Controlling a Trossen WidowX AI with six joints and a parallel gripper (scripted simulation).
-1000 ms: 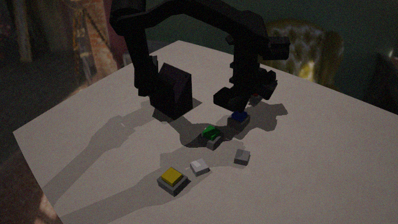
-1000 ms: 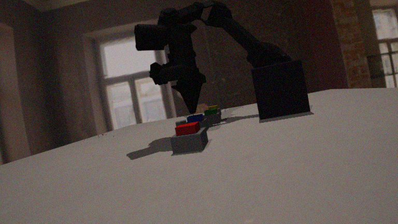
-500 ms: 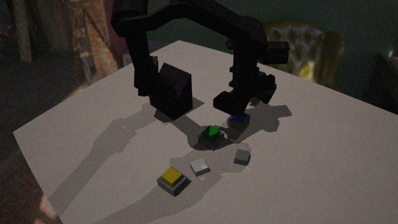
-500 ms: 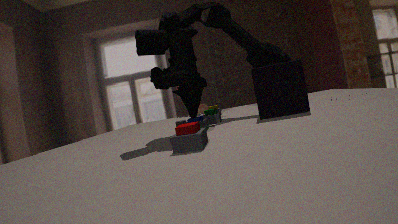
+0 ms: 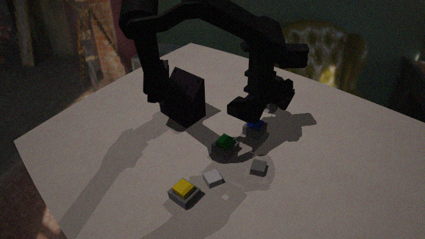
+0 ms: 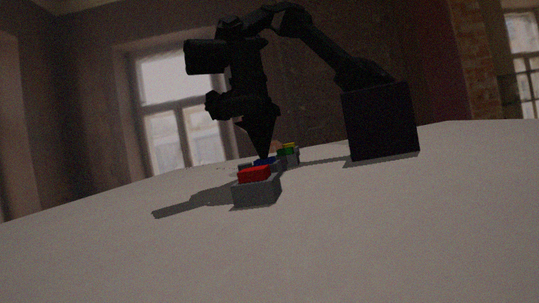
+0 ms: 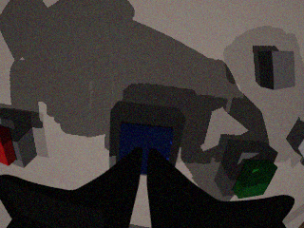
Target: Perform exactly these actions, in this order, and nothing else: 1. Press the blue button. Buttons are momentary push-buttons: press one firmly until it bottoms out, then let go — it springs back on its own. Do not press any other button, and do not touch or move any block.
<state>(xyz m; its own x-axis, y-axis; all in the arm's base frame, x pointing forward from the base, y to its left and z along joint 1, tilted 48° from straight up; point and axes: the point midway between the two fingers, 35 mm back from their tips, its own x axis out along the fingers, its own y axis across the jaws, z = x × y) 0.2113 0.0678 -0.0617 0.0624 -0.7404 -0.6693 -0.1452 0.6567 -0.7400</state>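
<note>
Right now my gripper tip is 1 cm above the blue button. Round my gripper tip: green button 10 cm to the right, 1 cm behind; then red button 13 cm to the left, 4 cm behind; then grey block 10 cm to the right, 9 cm ahead, 2 cm below.
</note>
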